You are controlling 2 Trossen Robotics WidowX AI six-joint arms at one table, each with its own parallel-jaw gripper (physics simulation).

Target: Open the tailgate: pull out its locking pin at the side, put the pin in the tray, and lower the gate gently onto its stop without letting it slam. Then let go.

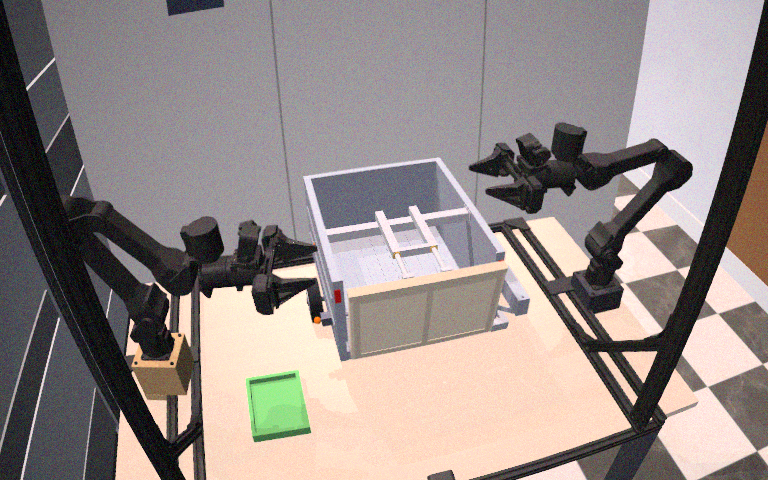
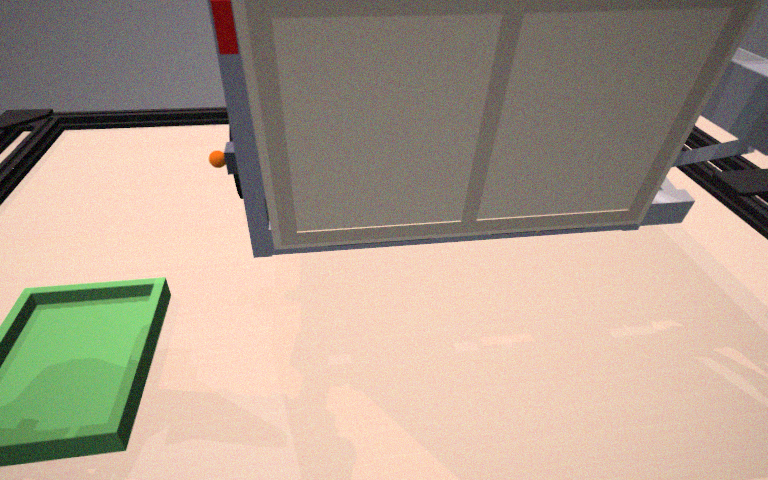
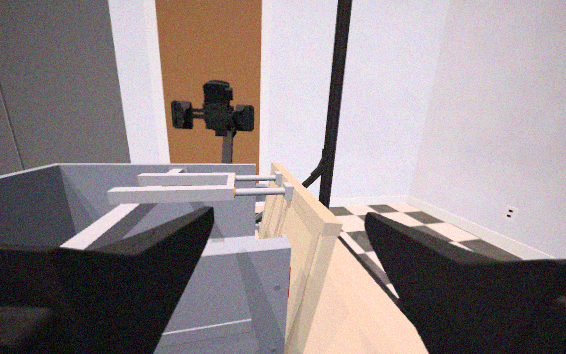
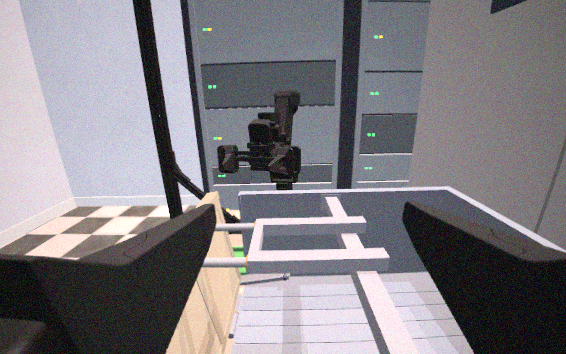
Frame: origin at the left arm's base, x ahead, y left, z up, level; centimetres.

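Seen in the pictures: left gripper, fingertip midpoint: (image 1: 316,264) (image 3: 290,216) (image 4: 245,167); right gripper, fingertip midpoint: (image 1: 477,179) (image 3: 208,113) (image 4: 308,211); left arm's base, origin of the base link: (image 1: 158,349); right arm's base, origin of the base link: (image 1: 598,280).
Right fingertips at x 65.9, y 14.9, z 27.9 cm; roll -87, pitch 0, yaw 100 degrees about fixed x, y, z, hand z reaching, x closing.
Note:
Offsets run from my right fingertips to a thing's top centre. "spot": to the spot under its first point.
The tan tailgate (image 1: 427,311) (image 2: 385,124) (image 3: 300,235) (image 4: 215,280) stands upright at the near end of the grey trailer box (image 1: 322,226) (image 3: 240,290). The orange ball end of the locking pin @(dx -28.7, dy -7.3, dz -26.3 cm) (image 1: 317,320) (image 2: 217,159) sticks out at the left side of the box, low down. The green tray @(dx -41.2, dy -21.6, dz -36.6 cm) (image 1: 278,434) (image 2: 142,362) lies on the table at the front left, with no pin in it. My left gripper (image 1: 315,263) (image 4: 245,167) is open and empty beside the box's left wall. My right gripper (image 1: 478,179) (image 3: 208,113) is open and empty, raised above the box's right side.
A white frame with two rods (image 1: 404,246) (image 3: 175,194) (image 4: 310,257) spans the box toward the gate. A black wheel @(dx -34.0, dy +5.9, dz -28.4 cm) (image 1: 314,301) stands at the box's left side. Grey parts @(spot: dx +6.0, dy -14.9, dz -16.4 cm) (image 1: 515,294) project on its right. Black rails (image 1: 566,322) and posts (image 1: 707,226) border the table.

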